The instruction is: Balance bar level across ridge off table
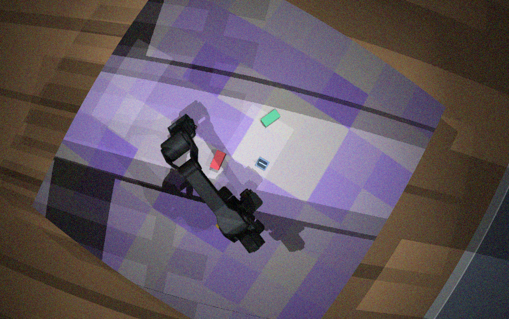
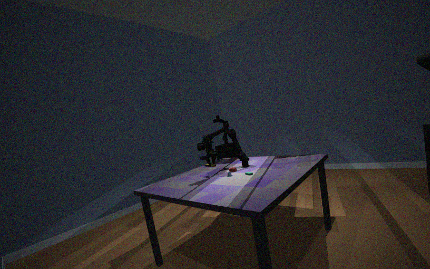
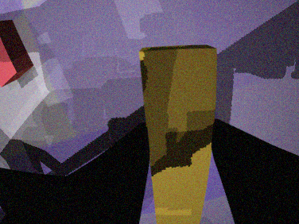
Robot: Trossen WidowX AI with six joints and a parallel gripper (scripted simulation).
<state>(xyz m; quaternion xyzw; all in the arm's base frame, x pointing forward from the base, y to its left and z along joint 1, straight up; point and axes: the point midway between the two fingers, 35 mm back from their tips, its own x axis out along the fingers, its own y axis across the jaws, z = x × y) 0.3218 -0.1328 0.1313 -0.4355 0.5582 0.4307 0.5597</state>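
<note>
Right now my gripper tip is 330 mm to the right of the green block, 90 mm above it and 70 mm past it. From my gripper tip the other things lie so: red block (160 mm behind, 100 mm to the left, 80 mm below); yellow bar (30 mm to the right, 10 mm behind).
</note>
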